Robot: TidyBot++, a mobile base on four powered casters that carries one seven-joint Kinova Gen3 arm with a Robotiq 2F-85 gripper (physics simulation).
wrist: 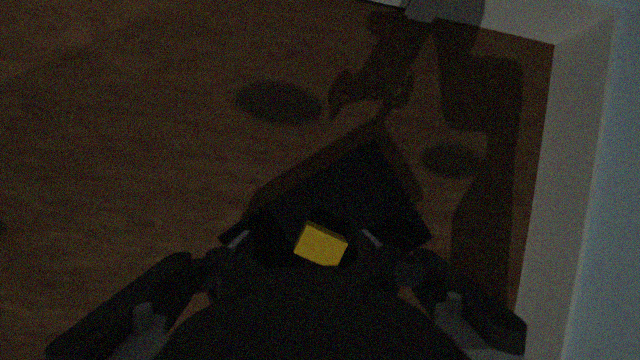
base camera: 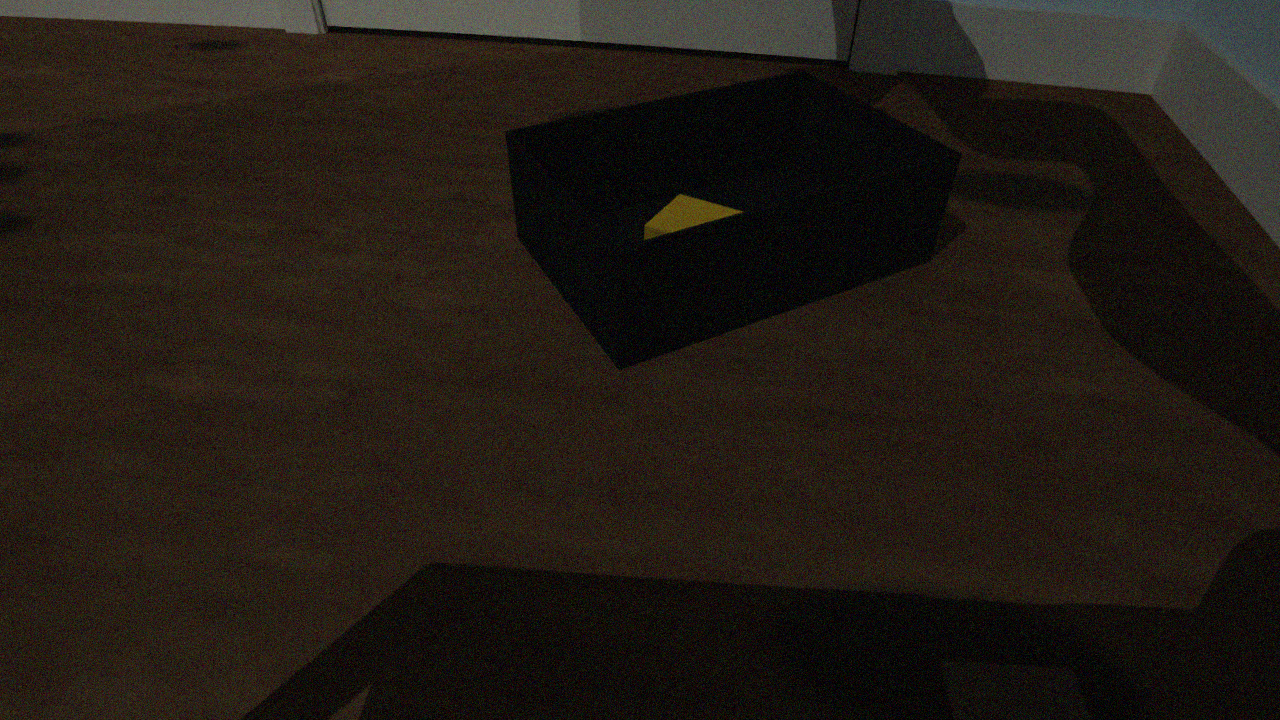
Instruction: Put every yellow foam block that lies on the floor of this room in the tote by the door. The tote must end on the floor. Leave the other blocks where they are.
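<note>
The black tote stands on the wooden floor near the door. A yellow foam block is inside the tote, tilted, with one part showing above the near wall in the base camera view. My gripper is open and empty, with its fingers spread above the tote on either side of the block. The gripper does not show in the base camera view. The tote's dark interior hides any other contents.
The white door is behind the tote. A white baseboard and a blue wall run along the right. Dark shadows lie across the floor.
</note>
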